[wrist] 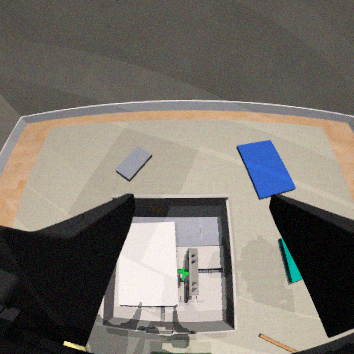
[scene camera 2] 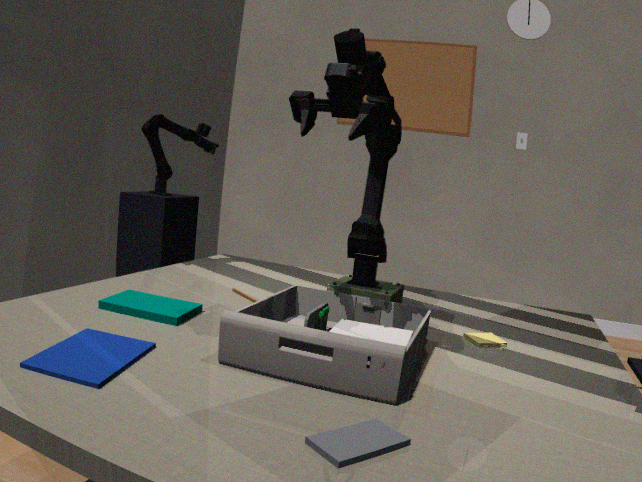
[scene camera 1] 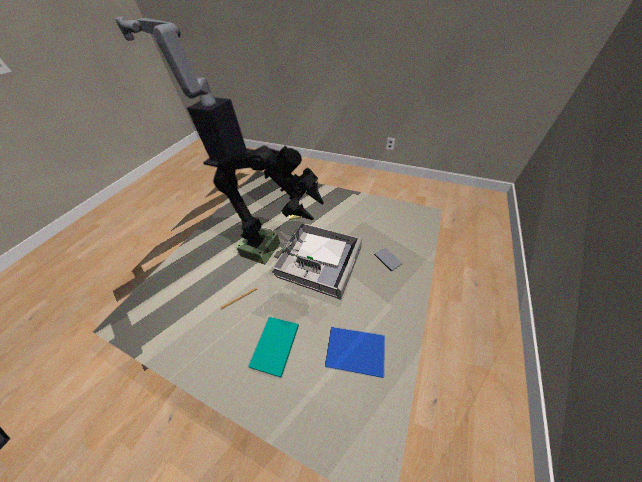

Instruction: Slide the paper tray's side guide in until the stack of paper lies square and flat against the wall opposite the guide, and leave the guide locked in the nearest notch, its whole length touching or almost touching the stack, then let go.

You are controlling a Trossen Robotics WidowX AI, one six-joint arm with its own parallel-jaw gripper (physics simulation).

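Seen in the pictures: gripper, between the fingertips: (wrist: 203, 201) (scene camera 2: 325, 136) (scene camera 1: 318, 211); arm's base, origin of its link: (scene camera 2: 363, 283) (scene camera 1: 255, 241).
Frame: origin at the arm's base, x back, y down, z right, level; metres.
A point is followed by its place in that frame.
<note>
The grey paper tray (scene camera 1: 351, 270) @[x -0.499, y 0.041, z -0.039 m] (scene camera 2: 259, 343) @[x -0.500, y 0.022, z 0.028 m] (wrist: 230, 265) @[x -0.318, y 0.001, z 0.100 m] stands on the table. The white stack of paper (scene camera 1: 322, 249) @[x -0.326, y 0.035, z -0.100 m] (scene camera 2: 370, 332) @[x -0.276, y 0.034, z -0.098 m] (wrist: 149, 265) @[x -0.314, y 0.034, z -0.096 m] lies inside, towards the left wall in the wrist view. The left finger hides part of that side; a narrow strip shows between stack and wall low down. The upright side guide (scene camera 1: 309, 265) @[x -0.304, y 0.044, z 0.006 m] (scene camera 2: 312, 318) @[x -0.337, y 0.011, z 0.001 m] (wrist: 193, 272) @[x -0.298, y 0.055, z 0.016 m], with a green latch (scene camera 1: 309, 257) @[x -0.301, y 0.000, z -0.009 m] (scene camera 2: 324, 312) @[x -0.315, y 0.001, z -0.014 m] (wrist: 183, 274) @[x -0.300, y -0.004, z -0.010 m], stands right of the stack, with a small gap between them. My gripper (scene camera 1: 317, 210) @[x -0.376, y -0.320, z -0.001 m] (scene camera 2: 327, 136) @[x -0.376, y -0.320, z -0.001 m] (wrist: 203, 201) @[x -0.376, y -0.320, z -0.001 m] is open and empty, high above the tray.
A grey block (scene camera 1: 387, 259) @[x -0.637, y 0.067, z -0.179 m] (scene camera 2: 357, 442) @[x -0.652, y 0.067, z -0.189 m] (wrist: 134, 163) @[x -0.631, y 0.067, z -0.182 m], a blue panel (scene camera 1: 355, 351) @[x -0.627, y 0.069, z 0.283 m] (scene camera 2: 88, 356) @[x -0.645, y 0.069, z 0.270 m] (wrist: 266, 169) @[x -0.612, y 0.069, z 0.277 m], a teal block (scene camera 1: 274, 346) @[x -0.335, y 0.060, z 0.389 m] (scene camera 2: 150, 306) @[x -0.356, y 0.059, z 0.363 m] (wrist: 289, 262) @[x -0.307, y 0.060, z 0.292 m], a pencil (scene camera 1: 239, 298) @[x -0.073, y 0.072, z 0.270 m] (scene camera 2: 244, 295) @[x -0.060, y 0.073, z 0.289 m] (wrist: 276, 342) @[x -0.087, y 0.071, z 0.245 m] and a yellow pad (scene camera 2: 484, 339) @[x -0.065, y 0.067, z -0.316 m] lie around the tray.
</note>
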